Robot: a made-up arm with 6 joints.
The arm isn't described. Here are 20 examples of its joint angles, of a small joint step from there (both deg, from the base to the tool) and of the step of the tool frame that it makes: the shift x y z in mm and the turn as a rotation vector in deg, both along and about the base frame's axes.
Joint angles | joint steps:
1: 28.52 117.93 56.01 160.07 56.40 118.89 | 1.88 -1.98 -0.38 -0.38 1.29 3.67
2: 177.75 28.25 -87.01 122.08 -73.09 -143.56 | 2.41 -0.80 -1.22 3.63 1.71 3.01
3: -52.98 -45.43 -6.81 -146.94 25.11 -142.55 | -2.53 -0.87 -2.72 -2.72 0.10 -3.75
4: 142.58 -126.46 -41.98 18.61 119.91 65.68 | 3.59 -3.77 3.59 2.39 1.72 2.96
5: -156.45 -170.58 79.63 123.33 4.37 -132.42 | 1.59 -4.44 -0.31 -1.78 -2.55 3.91
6: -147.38 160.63 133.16 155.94 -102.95 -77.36 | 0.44 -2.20 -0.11 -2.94 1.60 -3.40
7: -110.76 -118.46 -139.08 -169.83 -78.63 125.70 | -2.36 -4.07 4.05 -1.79 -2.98 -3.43
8: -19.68 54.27 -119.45 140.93 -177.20 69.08 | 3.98 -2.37 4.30 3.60 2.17 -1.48
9: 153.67 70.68 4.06 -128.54 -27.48 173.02 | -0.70 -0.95 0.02 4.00 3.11 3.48
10: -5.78 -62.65 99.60 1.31 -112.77 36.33 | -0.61 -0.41 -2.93 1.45 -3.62 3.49
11: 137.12 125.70 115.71 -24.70 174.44 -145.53 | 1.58 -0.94 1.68 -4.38 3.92 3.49
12: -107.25 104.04 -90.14 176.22 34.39 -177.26 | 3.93 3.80 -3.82 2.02 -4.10 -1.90
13: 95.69 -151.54 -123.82 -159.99 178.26 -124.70 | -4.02 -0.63 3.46 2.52 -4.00 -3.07
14: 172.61 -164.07 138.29 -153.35 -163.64 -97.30 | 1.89 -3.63 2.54 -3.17 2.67 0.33
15: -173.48 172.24 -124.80 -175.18 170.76 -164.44 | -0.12 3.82 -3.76 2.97 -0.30 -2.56
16: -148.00 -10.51 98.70 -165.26 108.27 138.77 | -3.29 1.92 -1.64 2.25 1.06 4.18
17: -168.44 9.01 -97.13 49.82 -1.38 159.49 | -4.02 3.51 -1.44 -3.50 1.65 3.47
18: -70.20 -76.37 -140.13 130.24 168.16 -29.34 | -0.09 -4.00 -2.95 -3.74 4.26 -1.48
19: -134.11 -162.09 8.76 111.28 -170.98 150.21 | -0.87 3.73 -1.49 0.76 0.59 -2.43
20: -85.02 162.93 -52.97 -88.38 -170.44 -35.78 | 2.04 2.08 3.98 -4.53 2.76 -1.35
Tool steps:
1: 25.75 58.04 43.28 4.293 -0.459 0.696
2: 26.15 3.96 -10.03 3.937 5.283 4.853
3: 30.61 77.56 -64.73 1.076 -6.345 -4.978
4: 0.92 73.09 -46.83 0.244 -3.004 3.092
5: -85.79 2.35 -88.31 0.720 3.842 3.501
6: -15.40 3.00 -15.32 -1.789 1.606 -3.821
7: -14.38 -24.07 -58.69 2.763 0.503 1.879
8: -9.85 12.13 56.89 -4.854 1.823 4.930
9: 17.70 20.67 40.58 -6.257 4.887 -2.045
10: -45.95 6.84 1.42 -3.223 -6.765 1.147
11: -14.26 -0.43 11.23 -7.225 0.950 7.031
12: 69.11 -10.21 -57.03 3.547 -2.294 4.038
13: 18.62 14.86 -26.61 -6.967 5.048 -2.366
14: -49.49 21.19 -13.84 -2.235 3.740 -0.692
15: 62.59 9.84 -6.36 -4.235 -0.886 3.313
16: -45.46 21.19 -1.29 -1.610 1.167 0.252
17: -50.14 -71.11 28.64 0.556 -3.099 -5.268
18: 5.56 -38.96 -16.20 -8.881 -4.228 3.707
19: 63.73 52.96 33.77 2.304 -1.063 -3.987
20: 32.55 66.42 -77.51 5.317 4.609 0.750
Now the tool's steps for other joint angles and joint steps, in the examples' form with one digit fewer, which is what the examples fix.
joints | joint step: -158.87 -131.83 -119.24 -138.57 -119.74 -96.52 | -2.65 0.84 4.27 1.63 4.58 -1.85
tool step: 28.5 -0.5 -54.6 -1.32 -1.13 -5.29
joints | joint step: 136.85 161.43 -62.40 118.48 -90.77 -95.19 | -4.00 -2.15 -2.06 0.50 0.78 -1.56
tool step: 27.2 84.4 70.6 1.80 2.75 -2.64
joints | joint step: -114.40 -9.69 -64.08 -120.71 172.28 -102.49 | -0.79 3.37 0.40 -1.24 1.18 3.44
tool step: -16.6 -69.0 50.8 0.58 -5.41 -1.49
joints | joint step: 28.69 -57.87 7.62 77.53 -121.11 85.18 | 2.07 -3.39 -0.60 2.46 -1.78 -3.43
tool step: -15.9 -66.8 -88.5 -0.97 -2.26 6.52
